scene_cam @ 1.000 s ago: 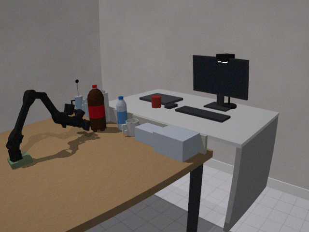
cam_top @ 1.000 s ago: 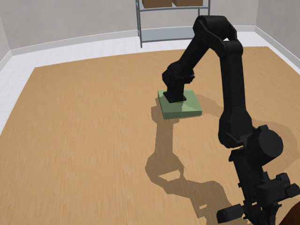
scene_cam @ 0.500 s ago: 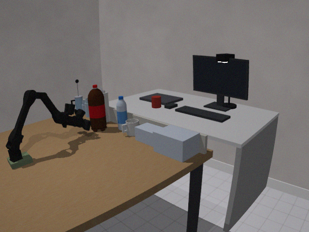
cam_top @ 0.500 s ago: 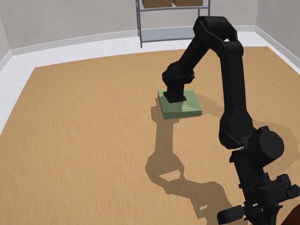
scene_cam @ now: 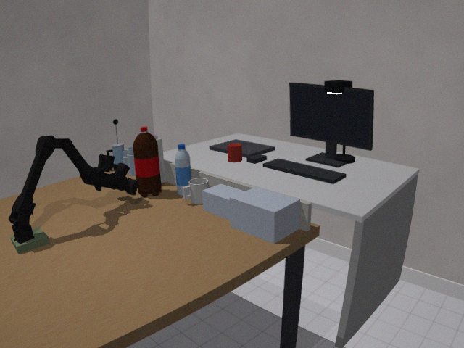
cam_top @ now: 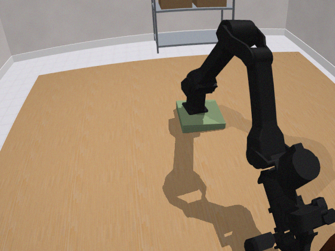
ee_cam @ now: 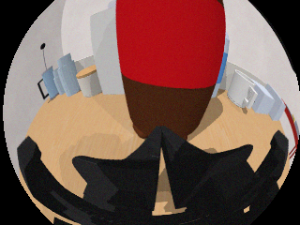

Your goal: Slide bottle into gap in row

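The cola bottle lies 90 mm above my hand, 80 mm ahead of it and 20 mm to the right of it. Also, from my hand: water bottle (170 mm ahead, 160 mm to the right, 40 mm above); then jar (260 mm to the left, 250 mm ahead); then grey box (630 mm to the right, 40 mm ahead, 10 mm below).
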